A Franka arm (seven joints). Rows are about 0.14 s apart.
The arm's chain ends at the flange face. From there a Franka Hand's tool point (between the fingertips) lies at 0.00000 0.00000 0.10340 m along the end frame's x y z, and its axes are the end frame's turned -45 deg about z.
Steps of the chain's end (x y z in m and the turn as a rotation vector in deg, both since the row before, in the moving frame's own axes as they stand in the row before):
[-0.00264 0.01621 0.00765 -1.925 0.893 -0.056]
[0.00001 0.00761 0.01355 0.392 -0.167 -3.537]
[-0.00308 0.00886 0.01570 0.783 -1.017 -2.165]
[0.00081 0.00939 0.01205 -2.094 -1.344 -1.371]
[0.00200 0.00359 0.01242 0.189 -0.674 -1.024]
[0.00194 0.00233 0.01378 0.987 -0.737 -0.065]
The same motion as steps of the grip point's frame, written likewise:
[-0.01464 0.01319 0.00758 -1.993 -0.730 -0.056]
[-0.00511 0.00467 0.01355 0.395 0.159 -3.537]
[-0.00878 0.00180 0.01567 1.273 -0.165 -2.165]
[-0.01044 0.00822 0.01195 -0.530 -2.431 -1.371]
[-0.00175 0.00286 0.01241 0.610 -0.343 -1.024]
[0.00004 0.00082 0.01376 1.219 0.177 -0.065]

